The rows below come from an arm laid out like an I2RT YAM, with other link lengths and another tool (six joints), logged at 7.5 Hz.
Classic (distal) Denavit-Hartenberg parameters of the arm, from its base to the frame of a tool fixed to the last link. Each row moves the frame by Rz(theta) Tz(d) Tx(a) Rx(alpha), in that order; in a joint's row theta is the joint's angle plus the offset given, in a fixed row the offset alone. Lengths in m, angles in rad.
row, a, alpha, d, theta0
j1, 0.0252, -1.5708, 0.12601, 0
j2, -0.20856, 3.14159, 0, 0
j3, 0.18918, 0, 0, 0.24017
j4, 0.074, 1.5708, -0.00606, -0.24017
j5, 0, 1.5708, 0.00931, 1.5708
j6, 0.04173, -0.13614, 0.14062, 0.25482
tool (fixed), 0, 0, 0.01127, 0
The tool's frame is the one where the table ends.
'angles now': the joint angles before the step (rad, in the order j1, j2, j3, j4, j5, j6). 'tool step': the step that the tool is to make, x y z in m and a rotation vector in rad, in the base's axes. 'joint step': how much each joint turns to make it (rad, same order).
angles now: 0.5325, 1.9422, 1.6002, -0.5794, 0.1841, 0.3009
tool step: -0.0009, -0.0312, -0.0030, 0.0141, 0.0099, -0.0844
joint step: -0.0733, -0.0496, -0.0769, 0.0218, -0.0070, 0.0195
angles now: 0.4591, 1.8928, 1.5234, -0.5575, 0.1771, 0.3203
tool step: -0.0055, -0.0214, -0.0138, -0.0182, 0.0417, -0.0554
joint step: -0.0437, -0.0023, -0.0521, 0.0025, 0.0059, 0.0104
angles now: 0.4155, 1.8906, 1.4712, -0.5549, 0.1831, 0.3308
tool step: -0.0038, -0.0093, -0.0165, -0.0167, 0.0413, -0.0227
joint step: -0.0189, 0.0270, -0.0302, 0.0120, 0.0012, 0.0038
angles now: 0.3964, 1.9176, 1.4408, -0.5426, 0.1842, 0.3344
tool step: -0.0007, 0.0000, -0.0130, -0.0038, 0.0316, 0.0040
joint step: -0.0036, 0.0370, -0.0024, 0.0092, -0.0113, -0.0021
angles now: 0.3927, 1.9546, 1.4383, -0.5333, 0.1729, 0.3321
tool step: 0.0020, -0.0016, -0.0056, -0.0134, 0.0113, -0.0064
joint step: -0.0026, 0.0288, 0.0148, -0.0014, 0.0089, -0.0007
